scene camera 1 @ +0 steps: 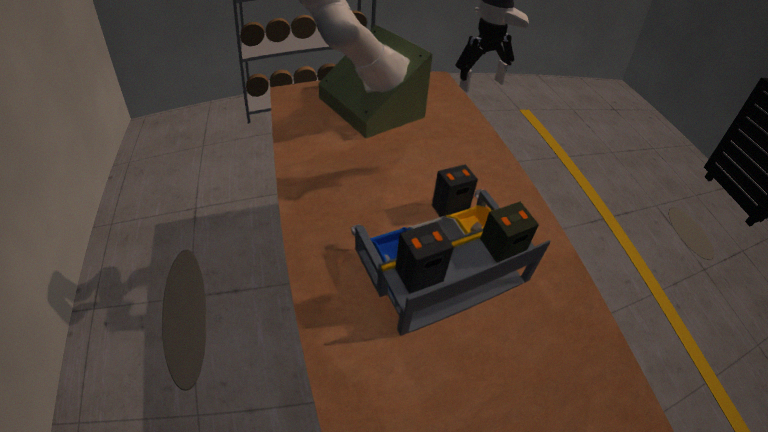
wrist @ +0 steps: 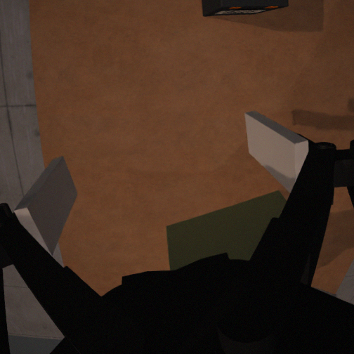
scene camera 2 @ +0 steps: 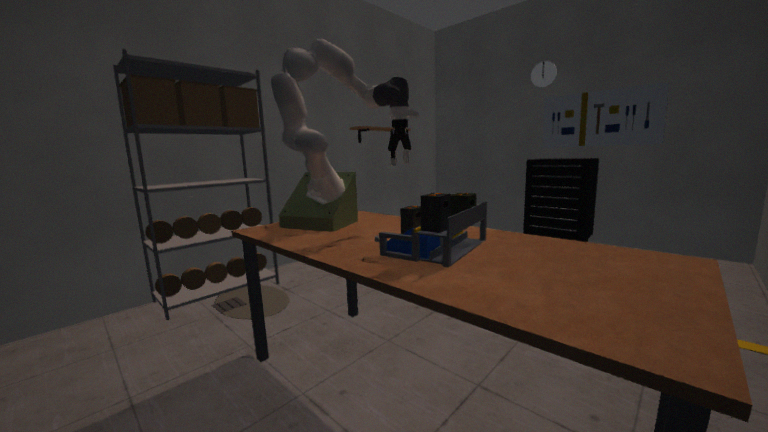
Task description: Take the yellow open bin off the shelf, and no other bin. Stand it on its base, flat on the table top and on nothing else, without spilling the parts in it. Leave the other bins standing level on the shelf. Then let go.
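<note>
The yellow bin (scene camera 1: pixel 468 220) sits at the right end of the small grey shelf (scene camera 1: pixel 477 275) (scene camera 2: pixel 467 217). It is open at the top, and small grey parts show in it. A grey bin (scene camera 1: pixel 441 226) is beside it, and a blue bin (scene camera 1: pixel 387 245) (scene camera 2: pixel 429 247) is at the left end. In scene camera 2 the yellow bin is mostly hidden. My gripper (scene camera 1: pixel 483 77) (scene camera 2: pixel 400 159) (wrist: pixel 157 153) is open and empty, pointing down. It hangs high above table height, well away from the bins. The bins do not show in the wrist view.
A dark box (scene camera 1: pixel 454 193) (scene camera 2: pixel 410 219) (wrist: pixel 245 6) stands on the table (scene camera 1: pixel 386 376) (scene camera 2: pixel 590 284) (wrist: pixel 140 100) close by the yellow bin's end of the shelf. Two more boxes, one black (scene camera 1: pixel 424 263) and one dark green (scene camera 1: pixel 510 234), rise on the shelf's panel side. The arm's green base (scene camera 1: pixel 397 107) (scene camera 2: pixel 316 217) (wrist: pixel 220 232) stands beyond.
</note>
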